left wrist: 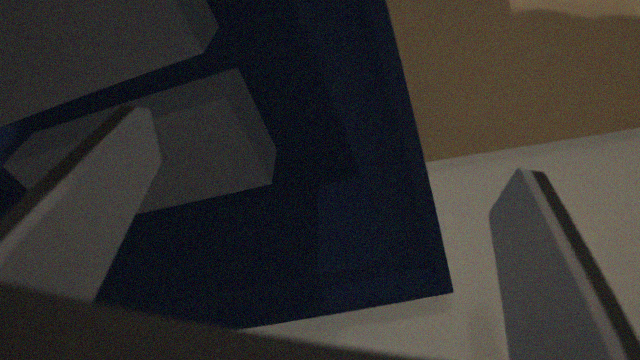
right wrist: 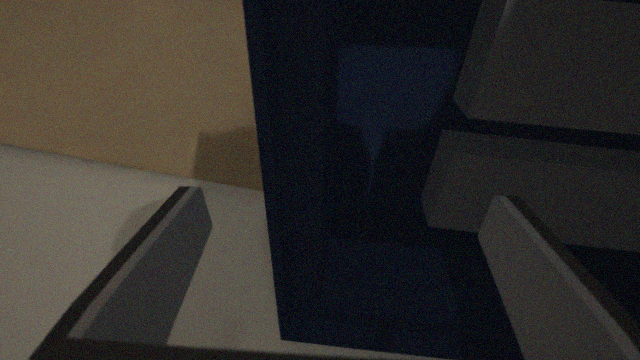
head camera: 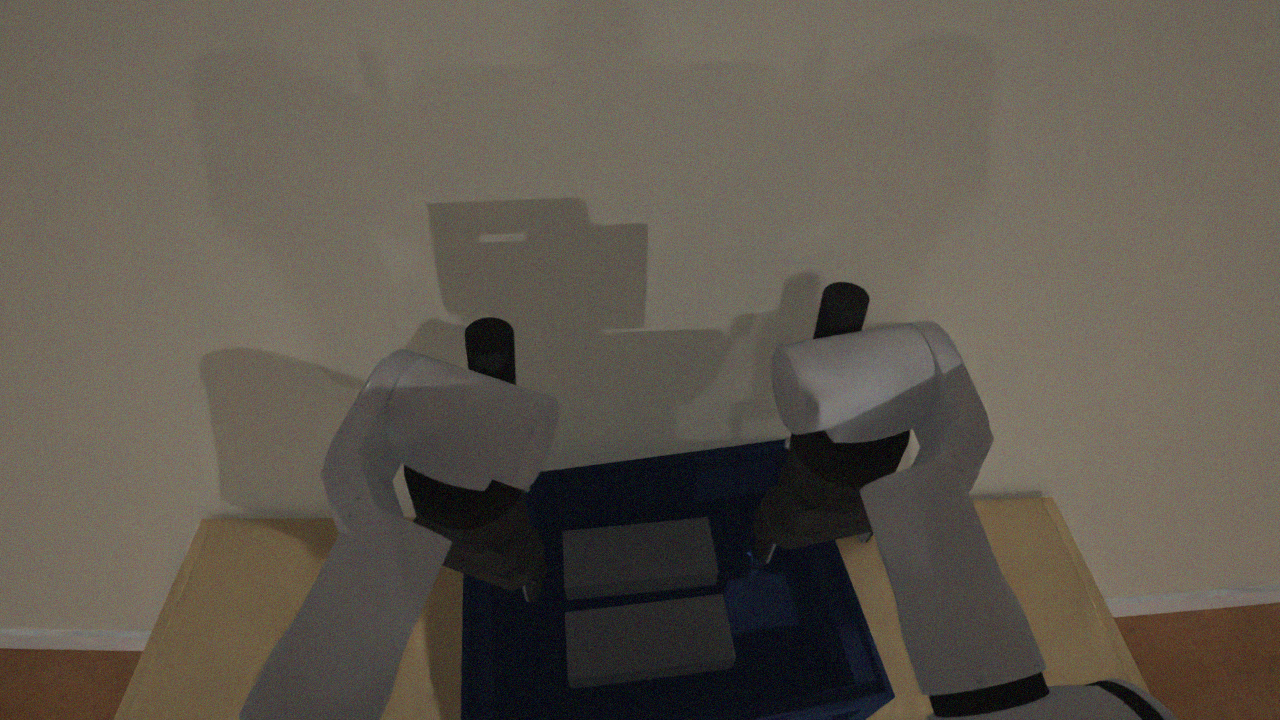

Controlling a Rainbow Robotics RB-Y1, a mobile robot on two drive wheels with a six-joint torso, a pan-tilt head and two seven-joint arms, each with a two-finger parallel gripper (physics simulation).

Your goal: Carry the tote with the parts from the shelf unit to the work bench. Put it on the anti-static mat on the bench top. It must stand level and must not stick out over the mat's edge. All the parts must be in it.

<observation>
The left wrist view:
my left gripper: 328, 162
dark blue tote: 349, 222
tan shelf unit: 477, 83
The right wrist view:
my right gripper: 342, 211
dark blue tote: 349, 109
tan shelf unit: 172, 94
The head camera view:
my right gripper: 811, 544
dark blue tote: 800, 637
tan shelf unit: 242, 582
</observation>
